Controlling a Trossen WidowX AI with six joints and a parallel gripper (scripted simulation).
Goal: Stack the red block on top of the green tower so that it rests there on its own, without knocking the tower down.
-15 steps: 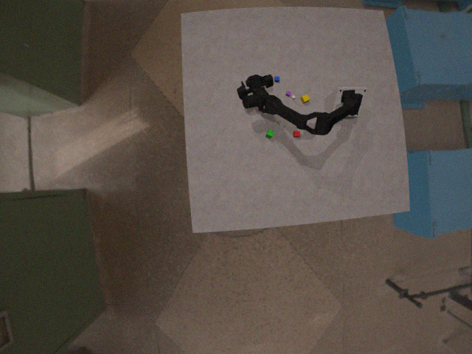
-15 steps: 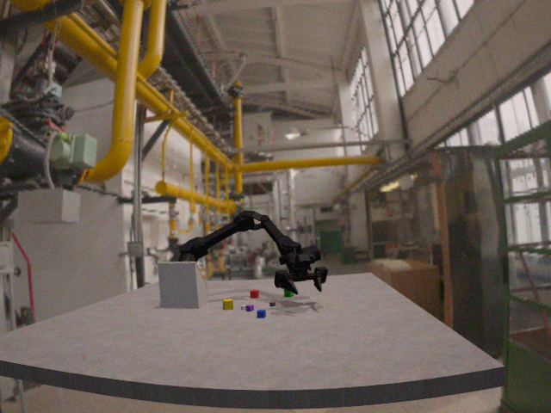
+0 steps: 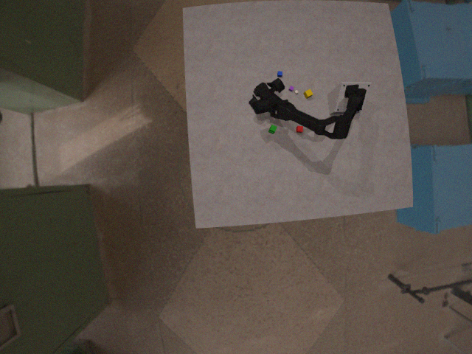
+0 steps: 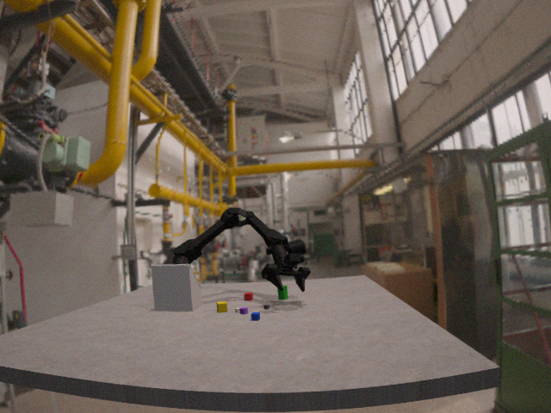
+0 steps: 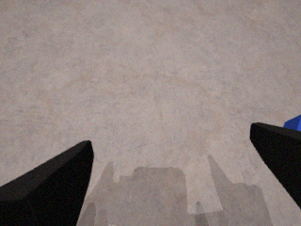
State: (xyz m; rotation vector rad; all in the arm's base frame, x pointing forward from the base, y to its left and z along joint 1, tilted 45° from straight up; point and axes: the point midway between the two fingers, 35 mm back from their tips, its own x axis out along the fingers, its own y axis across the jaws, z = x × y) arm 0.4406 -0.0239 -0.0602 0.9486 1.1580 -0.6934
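Now: gripper tip 190 mm past the red block, 220 mm to the right of it and 60 mm above it. Also, from my gripper tip: purple block 180 mm behind, 10 mm to the right, 60 mm below; then dark block 100 mm behind, 50 mm to the left, 70 mm below; then blue block 130 mm behind, 100 mm to the right, 60 mm below.
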